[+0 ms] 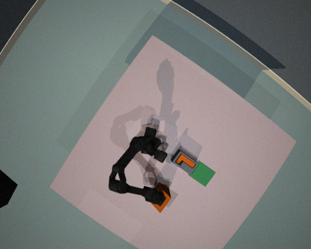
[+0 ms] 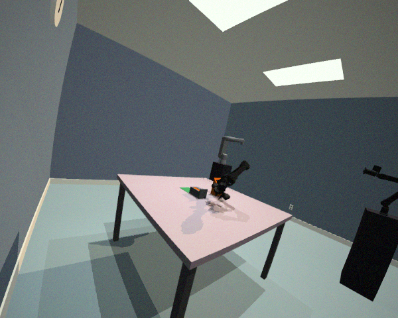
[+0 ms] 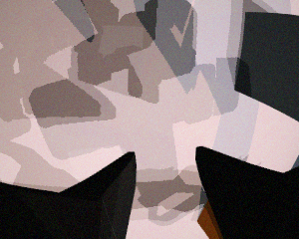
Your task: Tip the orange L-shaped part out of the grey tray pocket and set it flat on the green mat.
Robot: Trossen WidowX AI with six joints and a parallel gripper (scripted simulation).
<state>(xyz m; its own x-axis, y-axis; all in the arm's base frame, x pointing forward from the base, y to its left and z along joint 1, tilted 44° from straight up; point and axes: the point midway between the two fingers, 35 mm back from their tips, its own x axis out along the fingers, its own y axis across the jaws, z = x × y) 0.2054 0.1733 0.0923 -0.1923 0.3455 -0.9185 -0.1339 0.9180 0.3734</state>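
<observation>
Right now my gripper tip is 18 cm to the left of the orange L-shaped part and 7 cm short of it. From my gripper tip the other things lie so: green mat: 34 cm to the right, 6 cm below, 6 cm ahead.
</observation>
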